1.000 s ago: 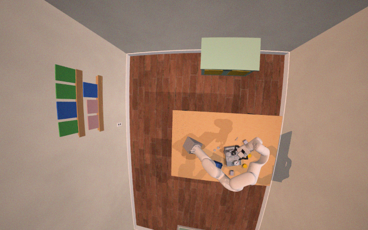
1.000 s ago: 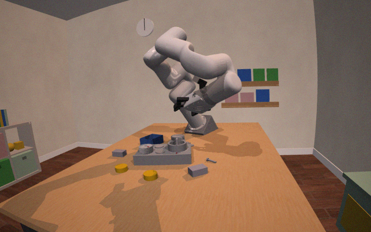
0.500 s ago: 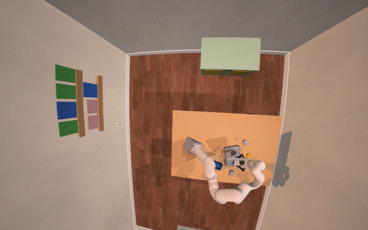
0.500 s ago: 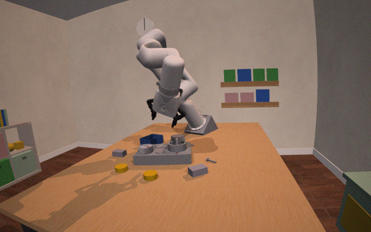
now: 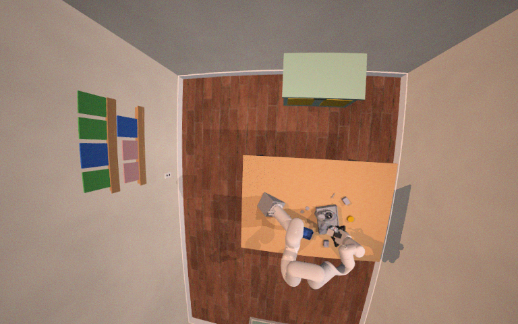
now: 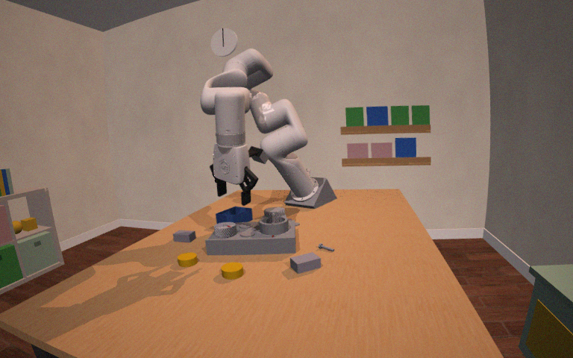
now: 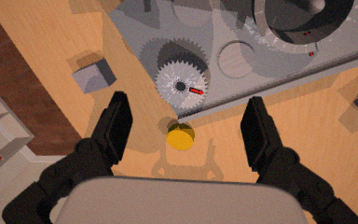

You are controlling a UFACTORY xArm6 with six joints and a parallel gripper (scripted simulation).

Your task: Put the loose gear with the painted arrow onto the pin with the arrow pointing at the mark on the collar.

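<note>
The grey gear lies 1 cm ahead of my hand, 3 cm to the right of it and 9 cm below it. Round my hand: blue bin 20 cm behind, 11 cm to the right, 13 cm below; small bolt 1 cm behind, 24 cm to the left, 14 cm below; flat grey disc 21 cm behind, 11 cm to the left, 15 cm below.
</note>
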